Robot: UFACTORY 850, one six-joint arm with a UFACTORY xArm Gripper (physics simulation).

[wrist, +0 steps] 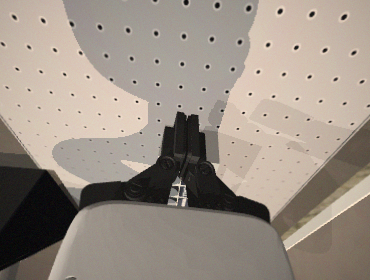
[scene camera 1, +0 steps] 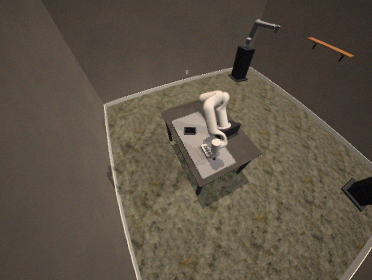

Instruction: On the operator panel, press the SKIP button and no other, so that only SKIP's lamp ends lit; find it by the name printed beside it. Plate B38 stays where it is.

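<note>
The operator panel is a small pale box with dark details on the grey board, beside the arm's wrist in the scene view. In the wrist view, a small pale, gridded part, probably of the panel, shows through the gap behind the fingers; the rest is hidden. Button names and lamps, SKIP's included, cannot be read. My gripper is shut and empty, with its fingertips over the perforated board near the panel's side. Whether it touches anything cannot be told. Plate B38 cannot be identified by its label.
A dark rectangular item lies on the perforated board, farther along the table. A black block shows at the left of the wrist view. Another arm stands on a black pedestal away from the table.
</note>
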